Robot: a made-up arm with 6 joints. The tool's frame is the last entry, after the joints. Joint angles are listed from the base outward.
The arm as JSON. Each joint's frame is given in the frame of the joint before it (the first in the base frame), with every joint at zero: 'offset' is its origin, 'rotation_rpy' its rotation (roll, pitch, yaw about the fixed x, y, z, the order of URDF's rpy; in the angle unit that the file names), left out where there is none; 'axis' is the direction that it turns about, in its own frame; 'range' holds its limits. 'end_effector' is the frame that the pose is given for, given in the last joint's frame.
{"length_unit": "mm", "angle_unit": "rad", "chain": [
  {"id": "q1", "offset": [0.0, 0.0, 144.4], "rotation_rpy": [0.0, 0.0, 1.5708], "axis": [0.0, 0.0, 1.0], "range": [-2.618, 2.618]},
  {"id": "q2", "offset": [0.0, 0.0, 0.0], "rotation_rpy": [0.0, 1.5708, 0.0], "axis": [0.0, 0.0, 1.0], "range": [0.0, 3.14]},
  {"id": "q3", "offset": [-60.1, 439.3, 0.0], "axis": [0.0, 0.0, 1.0], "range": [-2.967, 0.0]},
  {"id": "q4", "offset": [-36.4, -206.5, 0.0], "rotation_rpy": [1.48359, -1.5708, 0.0], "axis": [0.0, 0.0, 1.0], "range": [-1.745, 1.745]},
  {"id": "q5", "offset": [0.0, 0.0, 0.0], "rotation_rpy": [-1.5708, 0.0, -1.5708], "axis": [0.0, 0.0, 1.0], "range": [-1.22, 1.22]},
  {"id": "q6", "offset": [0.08, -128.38, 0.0], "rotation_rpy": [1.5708, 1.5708, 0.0], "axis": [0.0, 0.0, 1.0], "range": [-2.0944, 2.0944]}
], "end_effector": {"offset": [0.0, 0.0, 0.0], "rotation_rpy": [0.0, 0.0, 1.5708]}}
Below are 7 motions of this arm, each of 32 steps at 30 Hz.
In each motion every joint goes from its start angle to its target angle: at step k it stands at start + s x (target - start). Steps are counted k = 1, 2, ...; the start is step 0. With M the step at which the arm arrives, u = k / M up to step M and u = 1 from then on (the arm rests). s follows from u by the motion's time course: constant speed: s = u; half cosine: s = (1 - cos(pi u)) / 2; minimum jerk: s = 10 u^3 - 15 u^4 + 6 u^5.
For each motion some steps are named. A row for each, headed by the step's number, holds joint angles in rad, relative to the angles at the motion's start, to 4 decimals.
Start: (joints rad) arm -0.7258 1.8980 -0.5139 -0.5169 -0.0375 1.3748
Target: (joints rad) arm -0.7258 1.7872 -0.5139 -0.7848 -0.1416 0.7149
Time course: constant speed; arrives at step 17
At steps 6, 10, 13, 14, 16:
6: 0.0000 -0.0391 0.0000 -0.0946 -0.0367 -0.2329
10: 0.0000 -0.0652 0.0000 -0.1576 -0.0612 -0.3882
13: 0.0000 -0.0847 0.0000 -0.2049 -0.0796 -0.5046
14: 0.0000 -0.0912 0.0000 -0.2206 -0.0857 -0.5434
16: 0.0000 -0.1043 0.0000 -0.2521 -0.0980 -0.6211

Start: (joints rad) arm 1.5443 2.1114 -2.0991 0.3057 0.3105 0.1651
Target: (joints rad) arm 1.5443 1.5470 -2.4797 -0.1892 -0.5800 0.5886
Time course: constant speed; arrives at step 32
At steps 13, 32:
13: 0.0000 -0.2293 -0.1546 -0.2011 -0.3618 0.1720
32: 0.0000 -0.5644 -0.3806 -0.4949 -0.8905 0.4235

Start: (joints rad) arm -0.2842 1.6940 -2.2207 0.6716 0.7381 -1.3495
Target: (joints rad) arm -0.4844 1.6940 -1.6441 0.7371 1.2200 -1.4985
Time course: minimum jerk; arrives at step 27
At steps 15, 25, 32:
15: -0.1208 0.0000 0.3479 0.0395 0.2907 -0.0899
25: -0.1995 0.0000 0.5745 0.0653 0.4802 -0.1485
32: -0.2002 0.0000 0.5766 0.0655 0.4819 -0.1490

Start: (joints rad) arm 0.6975 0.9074 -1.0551 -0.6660 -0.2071 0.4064
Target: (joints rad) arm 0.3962 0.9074 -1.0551 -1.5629 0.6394 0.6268
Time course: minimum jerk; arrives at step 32
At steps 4, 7, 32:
4: -0.0048 0.0000 0.0000 -0.0144 0.0136 0.0035
7: -0.0221 0.0000 0.0000 -0.0658 0.0621 0.0162
32: -0.3013 0.0000 0.0000 -0.8969 0.8465 0.2204

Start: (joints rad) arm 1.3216 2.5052 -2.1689 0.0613 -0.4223 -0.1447
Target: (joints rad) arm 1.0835 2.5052 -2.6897 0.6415 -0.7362 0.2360
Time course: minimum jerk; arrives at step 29
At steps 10, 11, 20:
10: -0.0541 0.0000 -0.1183 0.1318 -0.0713 0.0865
11: -0.0672 0.0000 -0.1470 0.1638 -0.0886 0.1075
20: -0.1959 0.0000 -0.4286 0.4775 -0.2583 0.3133

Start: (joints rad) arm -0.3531 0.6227 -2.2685 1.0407 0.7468 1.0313
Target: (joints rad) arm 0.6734 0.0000 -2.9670 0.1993 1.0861 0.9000
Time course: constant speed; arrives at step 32
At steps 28, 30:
28: 0.8982 -0.5449 -0.6112 -0.7362 0.2969 -0.1149
30: 0.9623 -0.5838 -0.6548 -0.7888 0.3181 -0.1231

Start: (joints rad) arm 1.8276 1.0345 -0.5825 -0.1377 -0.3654 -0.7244
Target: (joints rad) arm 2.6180 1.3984 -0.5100 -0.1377 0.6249 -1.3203
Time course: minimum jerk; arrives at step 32
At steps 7, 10, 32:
7: 0.0580 0.0267 0.0053 0.0000 0.0726 -0.0437
10: 0.1423 0.0655 0.0131 0.0000 0.1783 -0.1073
32: 0.7904 0.3639 0.0725 0.0000 0.9903 -0.5959

